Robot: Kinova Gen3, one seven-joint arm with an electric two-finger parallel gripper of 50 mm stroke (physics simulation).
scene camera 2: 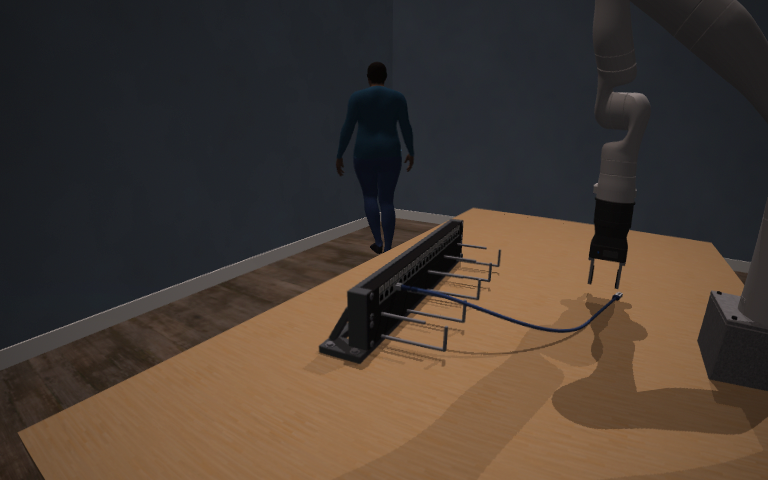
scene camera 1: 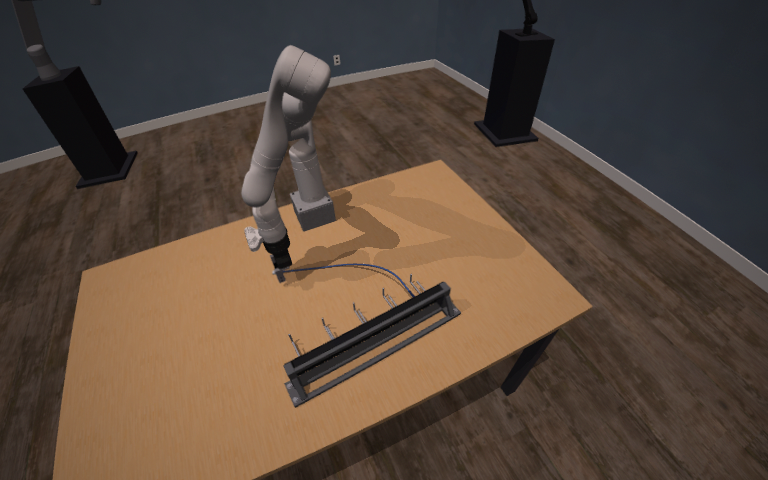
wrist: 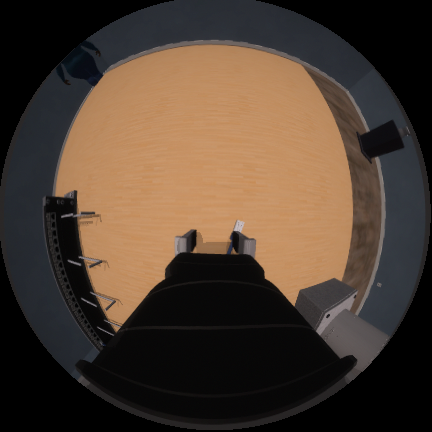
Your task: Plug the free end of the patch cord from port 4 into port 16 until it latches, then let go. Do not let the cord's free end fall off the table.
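Pixels of known places: gripper, fingertip midpoint: (scene camera 2: 603, 284) (scene camera 1: 280, 274) (wrist: 214, 237); arm's base at its link origin: (scene camera 2: 767, 316) (scene camera 1: 312, 195) (wrist: 333, 325).
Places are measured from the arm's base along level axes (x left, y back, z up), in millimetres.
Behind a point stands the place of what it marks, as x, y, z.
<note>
My gripper (scene camera 1: 279, 275) @(-151, -295, -68) (scene camera 2: 604, 284) @(-151, -295, -68) (wrist: 214, 237) @(-151, -295, -68) is open, pointing down above the table, with nothing between its fingers. The blue patch cord (scene camera 1: 362, 264) @(115, -326, -65) (scene camera 2: 543, 329) @(121, -326, -65) runs from a port near one end of the black patch panel (scene camera 1: 368, 335) @(70, -618, -2) (scene camera 2: 360, 316) @(322, -521, -28) (wrist: 67, 240) @(-55, -619, -52) in a curve to the gripper. Its free plug (scene camera 2: 617, 296) @(-153, -260, -86) (wrist: 239, 226) @(-172, -260, -84) is pale; in scene camera 2 it shows just below the right finger, and in the wrist view beside and partly behind the right finger. In scene camera 1 I cannot make out the plug. Port numbers are not readable.
Several thin metal cable-guide rods (scene camera 1: 326, 328) @(-36, -524, -76) (scene camera 2: 459, 277) @(69, -518, -41) (wrist: 92, 261) @(-31, -538, -75) stick out from the panel's port side. The arm's grey base block (scene camera 1: 314, 212) @(-5, -78, -20) (scene camera 2: 736, 339) @(64, -44, -23) (wrist: 326, 302) @(-65, -64, -22) stands on the wooden table (scene camera 1: 169, 339) @(-507, -436, -94) (scene camera 2: 226, 396) @(520, -571, -94) (wrist: 210, 125) @(-338, -340, -94). A person (scene camera 2: 376, 130) (wrist: 82, 62) stands beyond the table.
</note>
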